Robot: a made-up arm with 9 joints. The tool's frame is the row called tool.
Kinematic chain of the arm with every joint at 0, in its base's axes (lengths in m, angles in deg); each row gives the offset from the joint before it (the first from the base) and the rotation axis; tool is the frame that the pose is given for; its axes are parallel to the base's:
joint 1: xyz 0 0 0.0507 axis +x
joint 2: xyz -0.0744 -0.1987 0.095 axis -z
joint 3: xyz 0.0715 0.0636 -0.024 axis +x
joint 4: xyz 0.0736 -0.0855 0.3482 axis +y
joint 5: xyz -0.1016 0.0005 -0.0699 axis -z
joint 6: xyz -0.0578 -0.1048 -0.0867 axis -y
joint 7: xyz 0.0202 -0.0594 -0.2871 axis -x
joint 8: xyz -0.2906 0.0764 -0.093 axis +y
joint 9: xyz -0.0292 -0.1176 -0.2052 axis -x
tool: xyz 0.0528 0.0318 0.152
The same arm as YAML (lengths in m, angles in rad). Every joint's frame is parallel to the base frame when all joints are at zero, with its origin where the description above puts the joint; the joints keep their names.
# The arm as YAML. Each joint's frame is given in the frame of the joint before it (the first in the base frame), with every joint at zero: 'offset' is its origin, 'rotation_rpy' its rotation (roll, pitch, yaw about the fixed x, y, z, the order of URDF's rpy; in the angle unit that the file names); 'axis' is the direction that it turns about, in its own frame. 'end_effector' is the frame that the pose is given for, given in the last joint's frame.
length_unit: m
angle_unit: rad
chain:
  - id: joint 1
    offset: [0.0, 0.0, 0.0507]
    rotation_rpy: [0.0, 0.0, 0.0]
    axis: "+x"
  - id: joint 2
    offset: [-0.0744, -0.1987, 0.095]
    rotation_rpy: [0.0, 0.0, 0.0]
    axis: "-z"
  - id: joint 3
    offset: [0.0715, 0.0636, -0.024]
    rotation_rpy: [0.0, 0.0, 0.0]
    axis: "+x"
  - id: joint 4
    offset: [0.0736, -0.0855, 0.3482]
    rotation_rpy: [0.0, 0.0, 0.0]
    axis: "+y"
  - id: joint 5
    offset: [-0.1016, 0.0005, -0.0699]
    rotation_rpy: [0.0, 0.0, 0.0]
    axis: "-z"
  - id: joint 6
    offset: [-0.0578, -0.1048, -0.0867]
    rotation_rpy: [0.0, 0.0, 0.0]
    axis: "-y"
  - id: joint 7
    offset: [0.0202, -0.0594, -0.2871]
    rotation_rpy: [0.0, 0.0, 0.0]
    axis: "-x"
  - id: joint 8
    offset: [-0.2906, 0.0764, -0.093]
    rotation_rpy: [0.0, 0.0, 0.0]
    axis: "+y"
  - id: joint 9
    offset: [-0.0292, -0.1176, -0.2052]
    rotation_rpy: [0.0, 0.0, 0.0]
    axis: "-x"
end_effector:
  offset: [0.0528, 0.0318, 0.152]
  rotation_rpy: [0.0, 0.0, 0.0]

